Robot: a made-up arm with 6 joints.
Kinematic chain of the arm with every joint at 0, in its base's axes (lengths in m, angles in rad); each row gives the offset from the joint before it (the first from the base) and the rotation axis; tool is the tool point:
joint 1: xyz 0 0 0.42 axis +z
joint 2: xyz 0.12 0 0 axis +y
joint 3: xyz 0 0 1.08 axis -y
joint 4: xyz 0 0 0.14 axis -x
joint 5: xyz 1.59 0 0 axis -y
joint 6: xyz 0.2 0 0 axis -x
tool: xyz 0 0 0
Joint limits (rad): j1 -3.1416..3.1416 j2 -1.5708..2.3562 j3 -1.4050..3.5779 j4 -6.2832..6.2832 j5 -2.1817..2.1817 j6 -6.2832..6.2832
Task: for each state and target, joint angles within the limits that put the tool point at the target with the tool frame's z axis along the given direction. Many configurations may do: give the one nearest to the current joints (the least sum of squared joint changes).
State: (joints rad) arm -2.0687 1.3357 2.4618 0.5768 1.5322 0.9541
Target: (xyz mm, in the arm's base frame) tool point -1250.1 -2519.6 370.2 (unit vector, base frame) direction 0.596 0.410 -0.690
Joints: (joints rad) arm -2.0987 1.7407 1.6994 1.2655 1.4455 0.8886
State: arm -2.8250 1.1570 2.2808 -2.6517 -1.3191 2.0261
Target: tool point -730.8 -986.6 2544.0 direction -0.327 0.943 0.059
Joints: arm -2.2858 1.1192 2.4209 -2.6363 -1.3776 1.6477
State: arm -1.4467 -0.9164 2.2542 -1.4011 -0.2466 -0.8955
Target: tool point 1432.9 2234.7 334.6 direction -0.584 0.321 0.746
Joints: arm -2.1602 -1.2703 2.0202 -1.5311 0.2586 -0.8552
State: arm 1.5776 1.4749 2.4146 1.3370 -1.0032 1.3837
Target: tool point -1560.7 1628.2 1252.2 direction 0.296 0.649 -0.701
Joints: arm 2.3950 2.0043 2.7149 2.1249 -0.9187 1.9414
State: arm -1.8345 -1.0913 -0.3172 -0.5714 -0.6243 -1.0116
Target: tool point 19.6 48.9 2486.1 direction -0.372 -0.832 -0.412
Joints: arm -1.3185 -1.1214 -0.0878 -1.0254 -0.1834 -1.5114
